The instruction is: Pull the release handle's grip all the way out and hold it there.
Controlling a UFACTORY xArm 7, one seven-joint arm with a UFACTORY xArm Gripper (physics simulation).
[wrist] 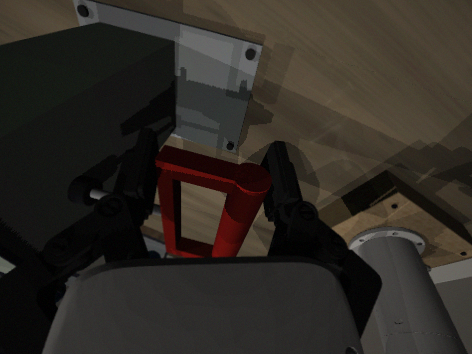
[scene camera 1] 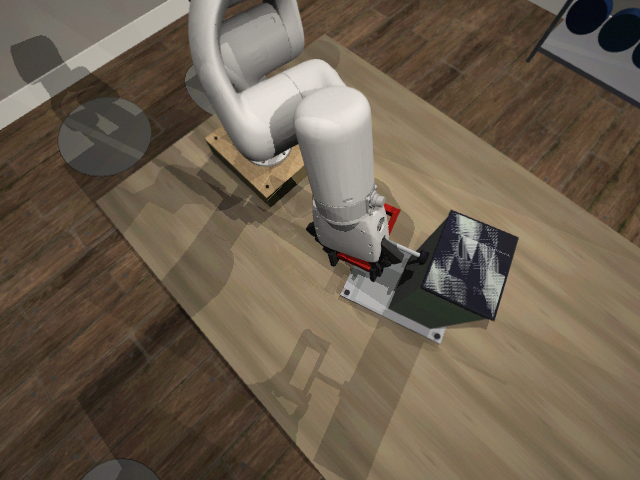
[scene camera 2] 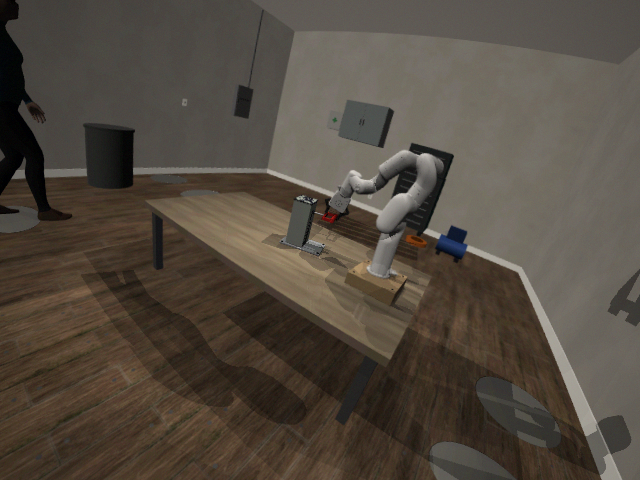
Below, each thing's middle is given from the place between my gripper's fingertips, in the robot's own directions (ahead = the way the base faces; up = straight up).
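Scene:
Grey base plate (scene camera 1: 376,296): 190 mm below my hand, 80 mm to the left of it, 100 mm ahead.

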